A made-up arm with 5 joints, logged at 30 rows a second.
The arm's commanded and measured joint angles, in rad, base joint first. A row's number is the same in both.
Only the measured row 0 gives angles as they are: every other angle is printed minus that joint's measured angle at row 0.
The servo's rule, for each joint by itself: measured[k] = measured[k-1] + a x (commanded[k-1-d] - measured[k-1]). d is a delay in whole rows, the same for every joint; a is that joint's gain. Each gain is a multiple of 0.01, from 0.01 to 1. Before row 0 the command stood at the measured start. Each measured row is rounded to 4 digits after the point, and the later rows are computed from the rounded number. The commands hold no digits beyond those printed.
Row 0, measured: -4.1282, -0.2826, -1.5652, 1.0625, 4.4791
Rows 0 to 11, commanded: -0.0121, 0.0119, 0.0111, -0.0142, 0.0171; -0.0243, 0.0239, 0.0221, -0.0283, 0.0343; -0.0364, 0.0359, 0.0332, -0.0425, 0.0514; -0.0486, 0.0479, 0.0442, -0.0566, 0.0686; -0.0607, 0.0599, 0.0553, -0.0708, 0.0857; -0.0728, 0.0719, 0.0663, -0.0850, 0.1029; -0.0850, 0.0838, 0.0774, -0.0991, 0.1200; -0.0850, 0.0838, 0.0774, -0.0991, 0.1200; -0.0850, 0.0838, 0.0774, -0.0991, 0.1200; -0.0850, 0.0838, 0.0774, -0.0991, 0.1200; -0.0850, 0.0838, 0.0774, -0.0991, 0.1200; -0.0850, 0.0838, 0.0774, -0.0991, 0.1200
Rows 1 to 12, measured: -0.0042, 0.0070, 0.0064, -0.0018, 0.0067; -0.0112, 0.0170, 0.0155, -0.0052, 0.0175; -0.0200, 0.0282, 0.0258, -0.0100, 0.0307; -0.0300, 0.0398, 0.0365, -0.0161, 0.0455; -0.0407, 0.0517, 0.0474, -0.0232, 0.0612; -0.0519, 0.0636, 0.0584, -0.0312, 0.0775; -0.0635, 0.0755, 0.0694, -0.0400, 0.0941; -0.0710, 0.0804, 0.0740, -0.0477, 0.1042; -0.0759, 0.0824, 0.0760, -0.0544, 0.1104; -0.0791, 0.0832, 0.0768, -0.0602, 0.1141; -0.0812, 0.0836, 0.0771, -0.0653, 0.1164; -0.0825, 0.0837, 0.0773, -0.0697, 0.1178
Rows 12 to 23, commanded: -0.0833, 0.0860, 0.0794, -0.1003, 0.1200; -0.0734, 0.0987, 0.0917, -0.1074, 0.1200; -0.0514, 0.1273, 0.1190, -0.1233, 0.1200; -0.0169, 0.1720, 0.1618, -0.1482, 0.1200; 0.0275, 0.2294, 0.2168, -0.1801, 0.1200; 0.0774, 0.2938, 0.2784, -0.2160, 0.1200; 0.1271, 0.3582, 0.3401, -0.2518, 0.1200; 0.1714, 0.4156, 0.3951, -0.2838, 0.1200; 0.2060, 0.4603, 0.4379, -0.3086, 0.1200; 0.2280, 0.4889, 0.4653, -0.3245, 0.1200; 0.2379, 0.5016, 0.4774, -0.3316, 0.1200; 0.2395, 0.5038, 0.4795, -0.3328, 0.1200
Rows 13 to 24, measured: -0.0828, 0.0851, 0.0785, -0.0737, 0.1187; -0.0795, 0.0931, 0.0862, -0.0781, 0.1192; -0.0697, 0.1133, 0.1052, -0.0840, 0.1195; -0.0512, 0.1479, 0.1380, -0.0923, 0.1197; -0.0237, 0.1960, 0.1837, -0.1037, 0.1198; 0.0117, 0.2537, 0.2386, -0.1183, 0.1199; 0.0521, 0.3154, 0.2975, -0.1357, 0.1199; 0.0939, 0.3745, 0.3541, -0.1550, 0.1199; 0.1331, 0.4251, 0.4027, -0.1750, 0.1199; 0.1663, 0.4627, 0.4390, -0.1944, 0.1199; 0.1914, 0.4857, 0.4613, -0.2122, 0.1199; 0.2082, 0.4964, 0.4719, -0.2279, 0.1199
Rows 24 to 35, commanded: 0.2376, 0.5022, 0.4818, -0.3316, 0.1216; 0.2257, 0.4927, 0.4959, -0.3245, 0.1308; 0.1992, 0.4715, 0.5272, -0.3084, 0.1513; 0.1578, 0.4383, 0.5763, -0.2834, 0.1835; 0.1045, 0.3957, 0.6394, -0.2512, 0.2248; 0.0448, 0.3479, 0.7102, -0.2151, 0.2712; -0.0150, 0.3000, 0.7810, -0.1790, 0.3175; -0.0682, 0.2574, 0.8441, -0.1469, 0.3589; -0.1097, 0.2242, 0.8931, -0.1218, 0.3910; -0.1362, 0.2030, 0.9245, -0.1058, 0.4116; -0.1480, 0.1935, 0.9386, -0.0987, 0.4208; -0.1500, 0.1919, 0.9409, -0.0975, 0.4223
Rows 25 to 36, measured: 0.2185, 0.4998, 0.4776, -0.2414, 0.1206; 0.2210, 0.4956, 0.4882, -0.2522, 0.1246; 0.2134, 0.4814, 0.5108, -0.2595, 0.1350; 0.1939, 0.4560, 0.5488, -0.2626, 0.1539; 0.1626, 0.4204, 0.6013, -0.2611, 0.1816; 0.1214, 0.3776, 0.6645, -0.2551, 0.2165; 0.0737, 0.3318, 0.7321, -0.2452, 0.2559; 0.0240, 0.2879, 0.7971, -0.2324, 0.2961; -0.0228, 0.2503, 0.8528, -0.2180, 0.3331; -0.0625, 0.2224, 0.8944, -0.2034, 0.3637; -0.0924, 0.2053, 0.9200, -0.1898, 0.3860; -0.1126, 0.1974, 0.9321, -0.1778, 0.4002
